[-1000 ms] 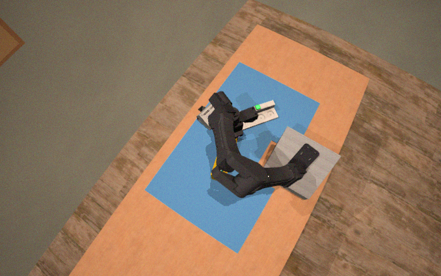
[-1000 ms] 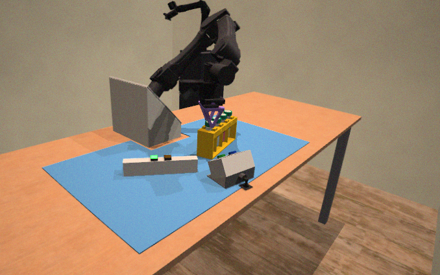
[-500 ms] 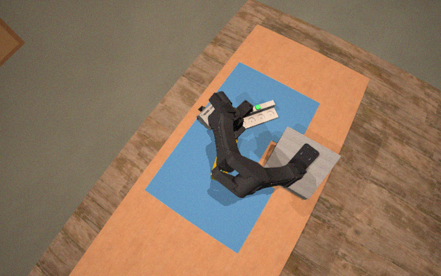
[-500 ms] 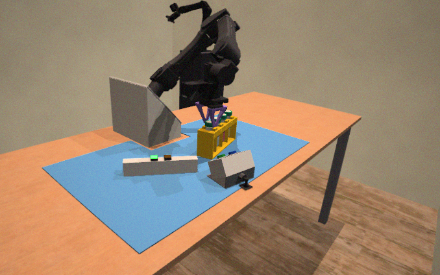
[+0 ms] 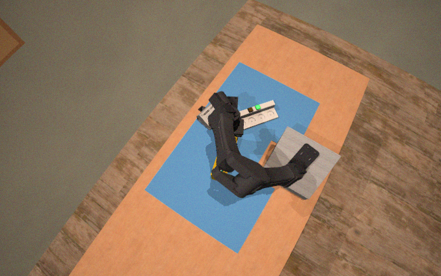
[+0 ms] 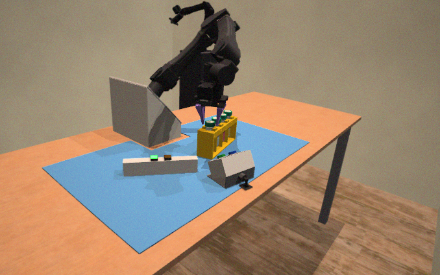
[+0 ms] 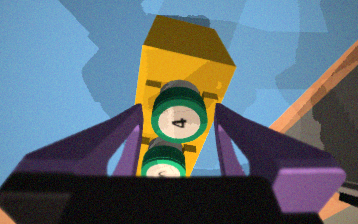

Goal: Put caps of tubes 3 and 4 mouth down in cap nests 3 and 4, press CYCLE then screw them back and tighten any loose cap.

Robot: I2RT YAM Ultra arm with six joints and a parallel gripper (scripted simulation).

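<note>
Right now the cap 4 is right at my hand. Round my hand: cap 3: 2 cm behind, 5 cm to the left; blue key: 14 cm ahead, 3 cm to the right, 5 cm below; cap 2: 4 cm behind, 10 cm to the left.
</note>
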